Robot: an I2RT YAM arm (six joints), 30 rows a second.
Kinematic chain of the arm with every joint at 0, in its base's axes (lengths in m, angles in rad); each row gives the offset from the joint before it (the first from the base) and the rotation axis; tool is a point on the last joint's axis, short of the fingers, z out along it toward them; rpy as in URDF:
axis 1: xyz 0 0 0.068 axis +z
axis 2: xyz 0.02 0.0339 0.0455 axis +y
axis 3: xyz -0.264 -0.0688 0 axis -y
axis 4: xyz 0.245 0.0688 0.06 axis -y
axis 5: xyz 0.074 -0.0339 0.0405 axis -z
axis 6: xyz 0.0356 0 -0.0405 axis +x
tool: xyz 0 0 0 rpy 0 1.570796 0
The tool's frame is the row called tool.
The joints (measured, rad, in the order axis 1, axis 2, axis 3, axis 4, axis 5, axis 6), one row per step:
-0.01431, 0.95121, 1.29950, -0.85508, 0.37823, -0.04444
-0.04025, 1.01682, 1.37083, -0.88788, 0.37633, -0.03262
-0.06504, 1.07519, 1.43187, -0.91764, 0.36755, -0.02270
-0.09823, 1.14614, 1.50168, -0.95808, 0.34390, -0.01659
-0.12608, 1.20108, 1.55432, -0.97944, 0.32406, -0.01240
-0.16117, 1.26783, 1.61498, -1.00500, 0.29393, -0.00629
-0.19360, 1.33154, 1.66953, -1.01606, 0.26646, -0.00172
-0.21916, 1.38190, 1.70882, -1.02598, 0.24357, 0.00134
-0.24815, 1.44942, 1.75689, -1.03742, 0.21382, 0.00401
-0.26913, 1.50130, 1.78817, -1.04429, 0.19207, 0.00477
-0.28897, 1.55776, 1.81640, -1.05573, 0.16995, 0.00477
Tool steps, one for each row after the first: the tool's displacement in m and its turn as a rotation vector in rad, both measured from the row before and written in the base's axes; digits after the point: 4 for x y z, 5 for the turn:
0.0117, -0.0048, 0.0083, 0.01110, 0.02243, -0.02975
0.0110, -0.0050, 0.0057, 0.01368, 0.02280, -0.02210
0.0138, -0.0070, 0.0042, 0.02094, 0.03787, -0.01657
0.0114, -0.0066, 0.0029, 0.01707, 0.02050, -0.01392
0.0142, -0.0091, 0.0016, 0.02673, 0.02623, -0.01444
0.0145, -0.0097, 0.0007, 0.02349, 0.01505, -0.01358
0.0115, -0.0084, -0.0014, 0.02062, 0.01634, -0.00977
0.0159, -0.0109, -0.0041, 0.02789, 0.02449, -0.00822
0.0124, -0.0088, -0.0055, 0.02175, 0.02250, -0.00547
0.0133, -0.0093, -0.0088, 0.02584, 0.03386, -0.00407

